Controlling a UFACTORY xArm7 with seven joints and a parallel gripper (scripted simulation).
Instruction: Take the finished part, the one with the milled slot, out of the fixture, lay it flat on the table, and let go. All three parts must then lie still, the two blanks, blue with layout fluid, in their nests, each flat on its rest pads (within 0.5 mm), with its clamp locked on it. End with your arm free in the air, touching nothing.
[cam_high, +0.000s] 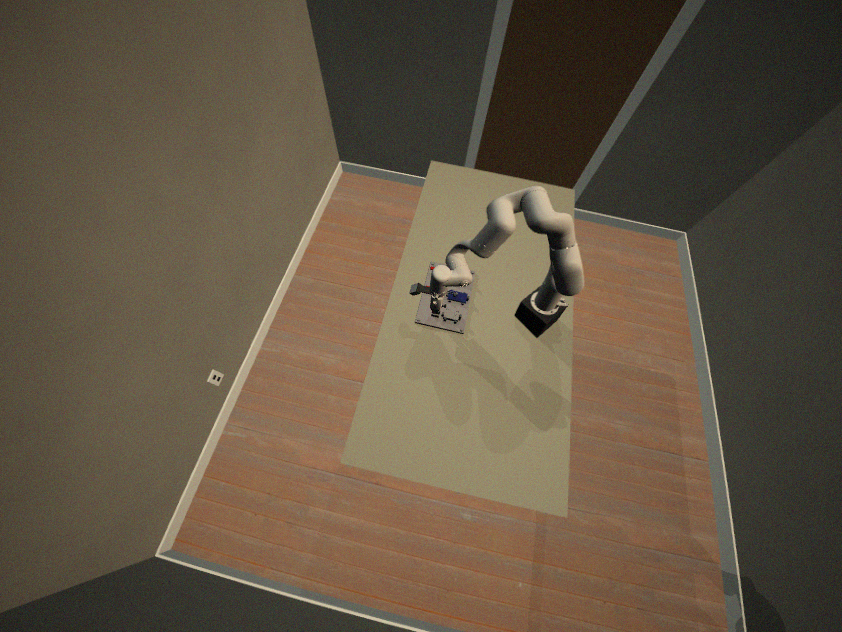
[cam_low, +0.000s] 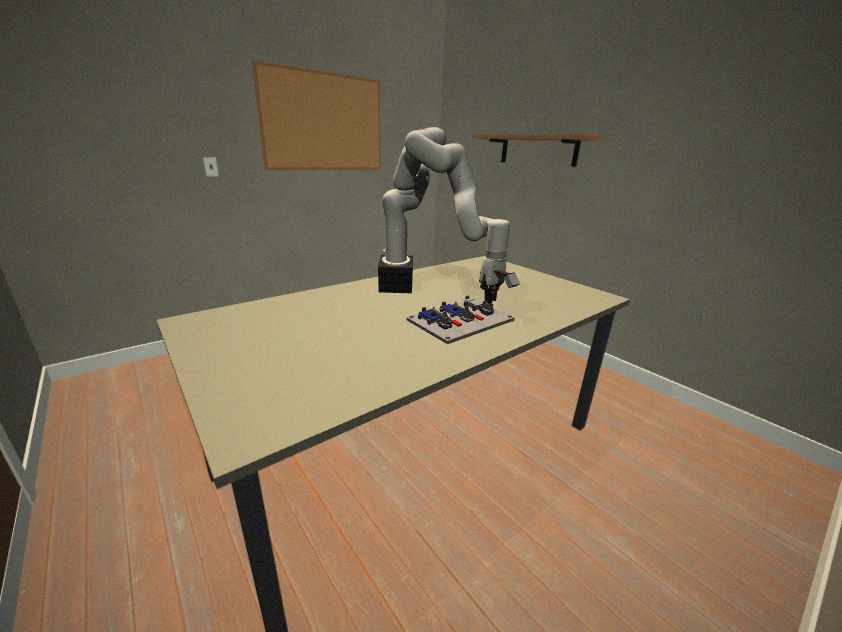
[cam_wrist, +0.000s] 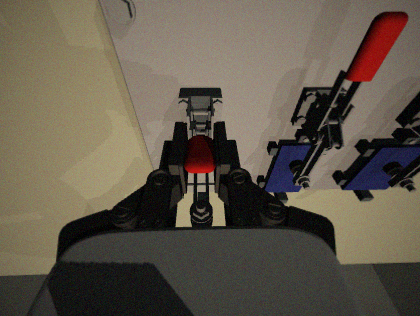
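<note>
Now: hand 90 mm past the finished part, 10 mm to the right of it and 60 mm above it. From my hand the other things lie so: blue blank 100 mm behind, 100 mm to the right, 70 mm below; grey fixture plate 50 mm behind, 110 mm to the right, 80 mm below.
</note>
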